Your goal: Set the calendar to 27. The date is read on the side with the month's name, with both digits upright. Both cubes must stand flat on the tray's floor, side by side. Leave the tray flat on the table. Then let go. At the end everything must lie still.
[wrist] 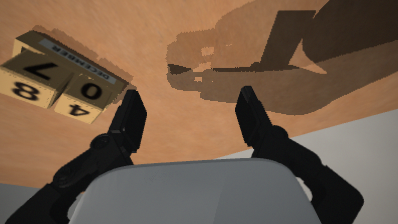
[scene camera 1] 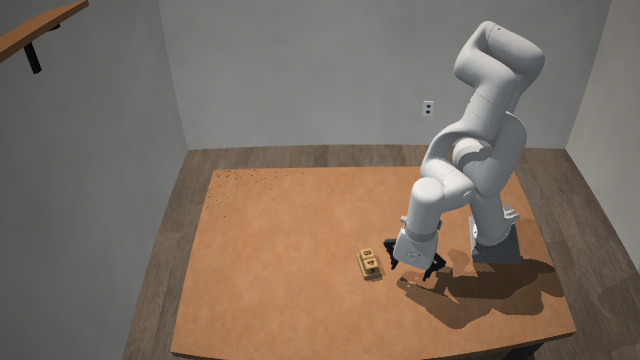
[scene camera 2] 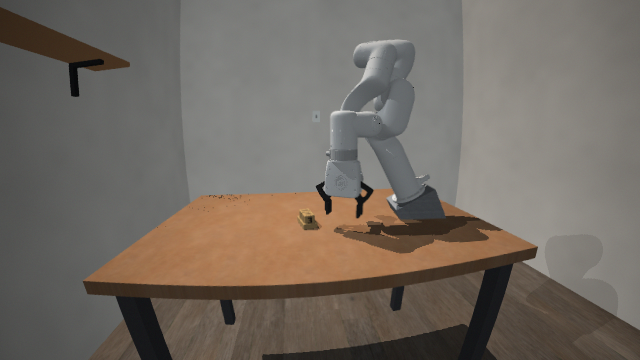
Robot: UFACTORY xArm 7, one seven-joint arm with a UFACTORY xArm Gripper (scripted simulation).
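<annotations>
You'd see my gripper in the wrist view (191,99), and it's in scene camera 1 and scene camera 2 as well. On my gripper, (scene camera 1: 441,262) and (scene camera 2: 368,188) are the same spot.
</annotations>
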